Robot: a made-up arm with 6 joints.
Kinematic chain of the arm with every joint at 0, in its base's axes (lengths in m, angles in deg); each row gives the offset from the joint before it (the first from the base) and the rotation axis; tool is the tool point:
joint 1: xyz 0 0 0.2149 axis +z
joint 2: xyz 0 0.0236 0 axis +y
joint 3: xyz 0 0 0.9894 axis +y
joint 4: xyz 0 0 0.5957 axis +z
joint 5: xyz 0 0 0 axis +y
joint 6: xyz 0 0 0.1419 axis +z
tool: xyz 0 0 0
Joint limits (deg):
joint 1: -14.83..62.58
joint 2: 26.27..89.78
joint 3: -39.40..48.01
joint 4: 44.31..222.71
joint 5: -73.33..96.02
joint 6: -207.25..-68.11
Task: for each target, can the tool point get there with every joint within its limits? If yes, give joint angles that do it. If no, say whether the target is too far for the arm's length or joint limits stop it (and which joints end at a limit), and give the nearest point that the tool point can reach.
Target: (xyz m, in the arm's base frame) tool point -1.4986 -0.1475 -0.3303
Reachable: no: joint limits stop it (at a limit: joint 1, joint 2, joint 3, joint 4, joint 5) | nearest point 0.4924 1.2145 -0.2793 | short by 2.413 m
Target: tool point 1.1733 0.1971 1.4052
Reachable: yes | joints 5.23 47.55 0.60 142.20 49.11 -84.14
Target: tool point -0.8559 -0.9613 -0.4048
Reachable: no: joint limits stop it (at a limit: joint 1, joint 2, joint 3, joint 5) | nearest point 1.2769 -0.3974 -0.3261 | short by 2.207 m
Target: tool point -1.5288 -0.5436 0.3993
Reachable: no: joint limits stop it (at a limit: joint 1, joint 2, joint 3, joint 5) | nearest point 0.0001 0.2132 1.6405 | short by 2.110 m
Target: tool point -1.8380 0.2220 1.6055
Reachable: no: too far | nearest point -0.0233 0.2753 1.6767 | short by 1.817 m
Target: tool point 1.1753 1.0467 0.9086
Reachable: yes | joints 40.98 65.56 5.35 184.90 20.12 -165.25
